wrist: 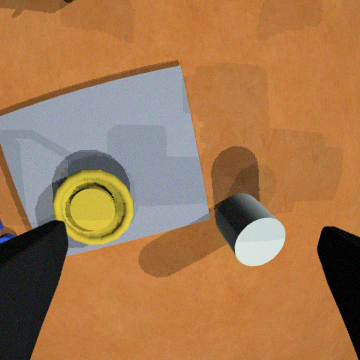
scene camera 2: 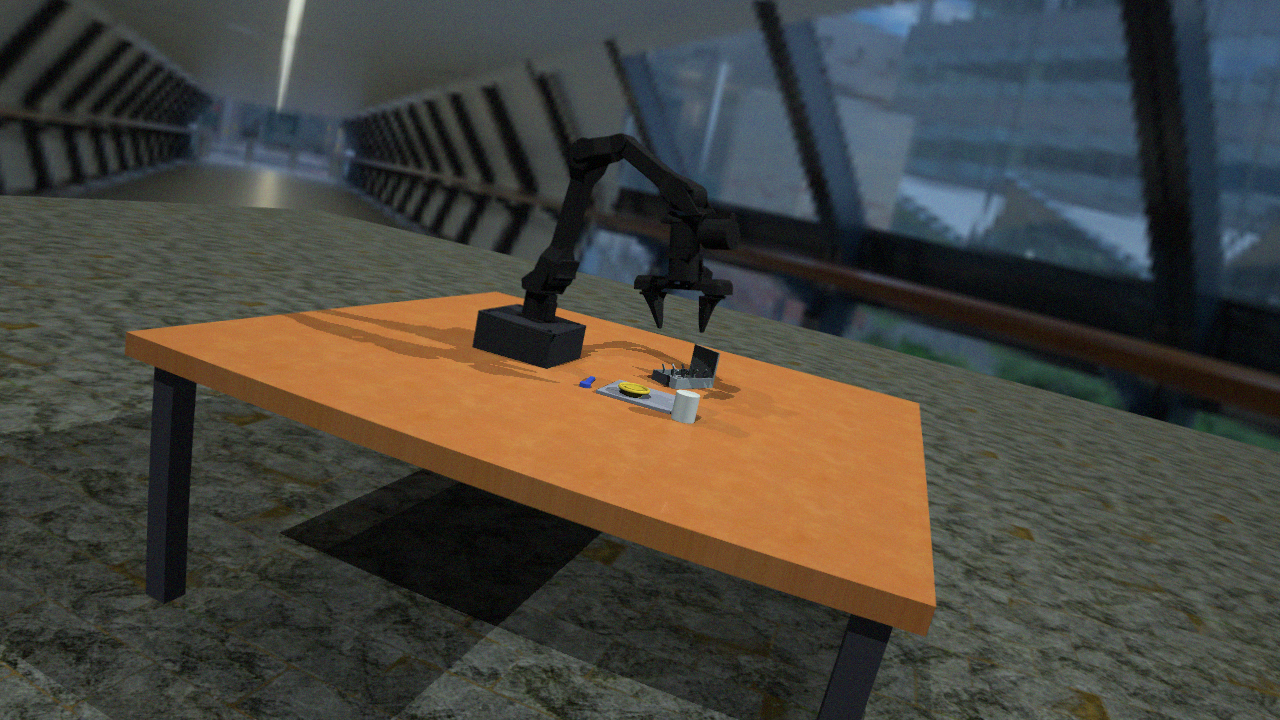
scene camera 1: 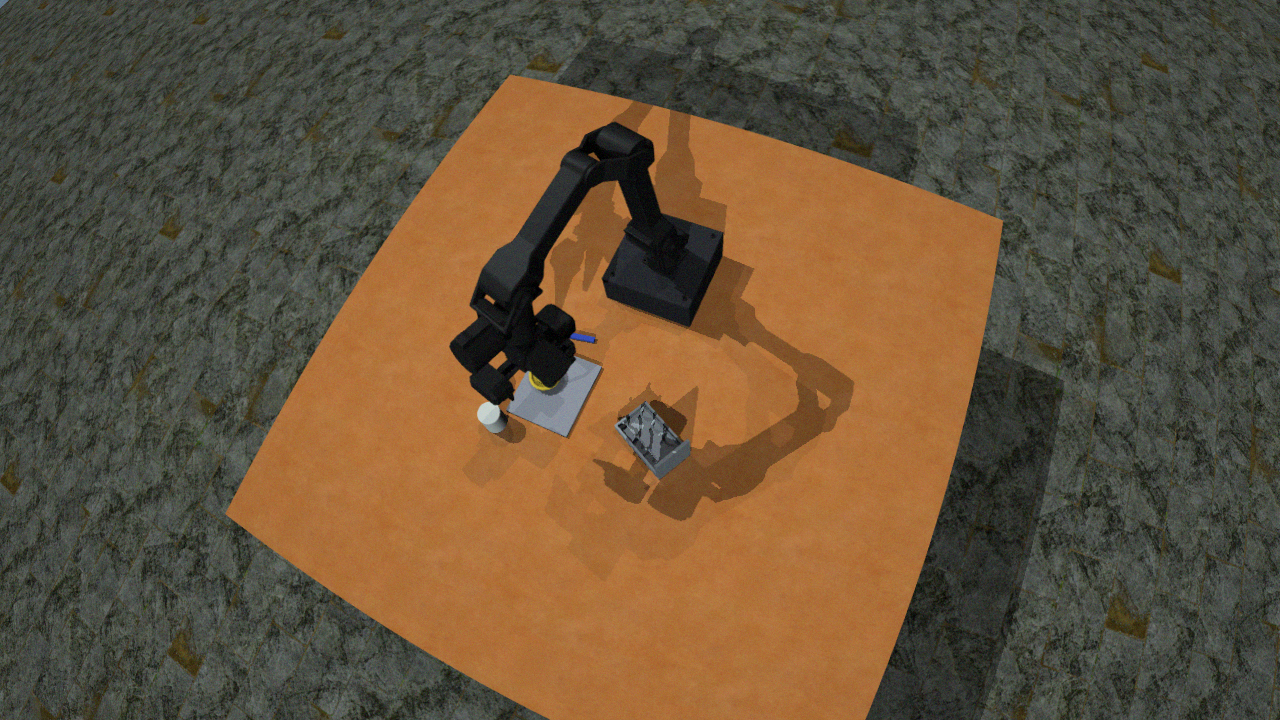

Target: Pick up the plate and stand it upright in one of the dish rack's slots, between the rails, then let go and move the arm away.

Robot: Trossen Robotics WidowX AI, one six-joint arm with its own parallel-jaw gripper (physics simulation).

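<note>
The yellow round plate (scene camera 1: 542, 382) (scene camera 2: 633, 389) (wrist: 93, 209) lies flat on a grey square board (scene camera 1: 563, 416) (scene camera 2: 660, 402) (wrist: 150, 100), near one edge of it. The grey dish rack (scene camera 1: 672, 463) (scene camera 2: 705, 360) stands on the table apart from the board, with small upright rails and a taller panel at one end. My gripper (scene camera 2: 682, 329) (wrist: 197, 239) is open and empty, pointing down well above the table. In the wrist view the plate is at the left, beyond the left fingertip. In scene camera 1 the arm hides the fingertips and part of the plate.
A white cylinder (scene camera 1: 490, 415) (scene camera 2: 685, 406) (wrist: 260, 241) stands upright close beside the board, between the fingertips in the wrist view but far below them. A small blue object (scene camera 1: 582, 337) (scene camera 2: 586, 382) (wrist: 6, 239) lies on the board's other side, toward the arm's base (scene camera 1: 662, 277) (scene camera 2: 528, 336).
</note>
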